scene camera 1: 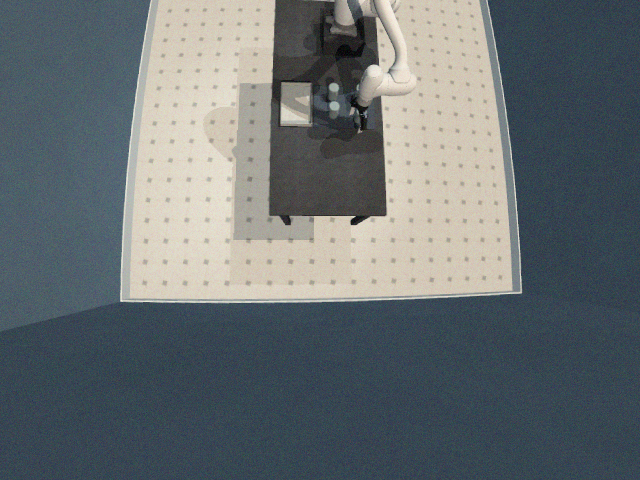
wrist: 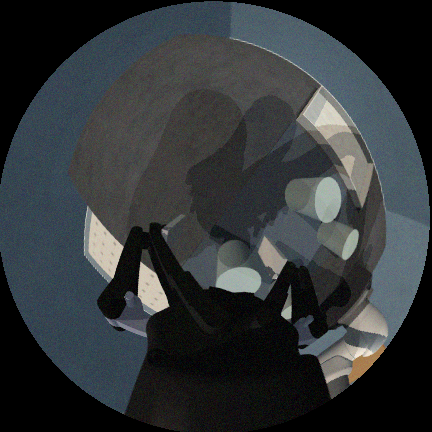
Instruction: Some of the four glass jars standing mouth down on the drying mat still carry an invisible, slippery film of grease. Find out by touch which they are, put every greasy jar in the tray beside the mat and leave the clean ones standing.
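Seen in the pictures: gripper, fingertip midpoint: (scene camera 1: 355, 123) (wrist: 223, 234); arm's base, link origin: (scene camera 1: 344, 24) (wrist: 351, 308).
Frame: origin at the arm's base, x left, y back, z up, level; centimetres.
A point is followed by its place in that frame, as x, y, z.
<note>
My gripper (scene camera 1: 360, 122) {16.0, -67.3, -6.9} (wrist: 223, 234) {16.0, -67.3, -6.9} is open over the right part of the dark drying mat (scene camera 1: 345, 101) {8.2, -50.2, -10.5} (wrist: 300, 239) {5.9, -52.9, -10.5}. A pale glass jar (wrist: 237, 265) {16.4, -64.3, -2.1} stands mouth down and shows between the spread fingers in the wrist view; they do not grip it. Two more jars stand on the mat toward the tray: one (scene camera 1: 334, 106) {0.9, -61.7, -1.8} (wrist: 327, 200) {1.2, -61.6, -1.8} nearer the front and one (scene camera 1: 333, 87) {-1.3, -48.5, -1.7} (wrist: 339, 240) {0.7, -51.0, -3.2} behind it. A fourth jar (wrist: 286, 311) {17.5, -46.8, -1.8} is mostly hidden behind a finger. Grease cannot be seen. The tray (scene camera 1: 296, 125) {-21.5, -74.0, -9.5} (wrist: 330, 112) {-28.0, -67.8, -10.6} stands left of the mat in the scene view, with no jar visible in it.
The dark table (scene camera 1: 328, 180) {3.9, -107.1, -10.9} (wrist: 125, 115) {12.9, -103.5, -10.8} extends toward the front. The white arm (scene camera 1: 400, 41) {25.1, -54.3, 41.7} (wrist: 365, 325) reaches in from the back and right in the scene view. The arm's shadows fall across the mat, tray and table.
</note>
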